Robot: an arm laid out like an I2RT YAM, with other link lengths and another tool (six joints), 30 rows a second.
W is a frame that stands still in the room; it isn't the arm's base.
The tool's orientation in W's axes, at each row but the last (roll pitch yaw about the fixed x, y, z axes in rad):
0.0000 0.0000 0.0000
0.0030 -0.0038 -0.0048
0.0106 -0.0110 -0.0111
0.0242 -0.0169 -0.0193
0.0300 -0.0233 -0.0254
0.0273 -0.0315 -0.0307
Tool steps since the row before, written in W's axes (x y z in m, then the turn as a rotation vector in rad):
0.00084 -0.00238 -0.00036 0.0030 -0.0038 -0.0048
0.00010 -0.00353 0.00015 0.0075 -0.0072 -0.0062
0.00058 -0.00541 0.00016 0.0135 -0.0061 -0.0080
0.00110 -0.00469 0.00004 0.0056 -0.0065 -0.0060
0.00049 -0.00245 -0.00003 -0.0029 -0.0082 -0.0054
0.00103 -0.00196 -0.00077 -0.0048 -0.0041 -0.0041
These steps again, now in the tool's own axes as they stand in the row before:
0.00084 -0.00238 -0.00036 0.0030 -0.0038 -0.0048
0.00012 -0.00353 0.00016 0.0075 -0.0072 -0.0062
0.00064 -0.00540 0.00021 0.0135 -0.0060 -0.0081
0.00119 -0.00467 0.00013 0.0056 -0.0065 -0.0059
0.00055 -0.00244 0.00003 -0.0028 -0.0084 -0.0051
0.00106 -0.00195 -0.00075 -0.0048 -0.0044 -0.0038

